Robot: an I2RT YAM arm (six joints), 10 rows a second.
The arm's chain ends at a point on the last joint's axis. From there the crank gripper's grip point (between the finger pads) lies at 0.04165 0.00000 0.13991 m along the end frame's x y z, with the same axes.
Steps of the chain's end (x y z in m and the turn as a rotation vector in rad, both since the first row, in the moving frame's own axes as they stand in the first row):
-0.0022 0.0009 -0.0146 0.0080 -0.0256 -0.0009
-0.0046 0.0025 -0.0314 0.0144 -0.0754 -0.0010
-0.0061 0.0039 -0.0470 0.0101 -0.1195 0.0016
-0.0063 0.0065 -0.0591 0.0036 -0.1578 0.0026
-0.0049 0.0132 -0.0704 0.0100 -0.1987 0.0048
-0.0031 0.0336 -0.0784 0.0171 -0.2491 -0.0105
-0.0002 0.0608 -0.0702 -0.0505 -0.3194 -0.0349
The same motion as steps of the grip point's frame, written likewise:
-0.0058 -0.0003 -0.0136 0.0080 -0.0256 -0.0009
-0.0153 0.0004 -0.0287 0.0144 -0.0754 -0.0010
-0.0231 0.0025 -0.0430 0.0101 -0.1195 0.0016
-0.0288 0.0061 -0.0543 0.0036 -0.1578 0.0026
-0.0333 0.0119 -0.0649 0.0100 -0.1987 0.0048
-0.0389 0.0309 -0.0725 0.0171 -0.2491 -0.0105
-0.0461 0.0674 -0.0643 -0.0505 -0.3194 -0.0349

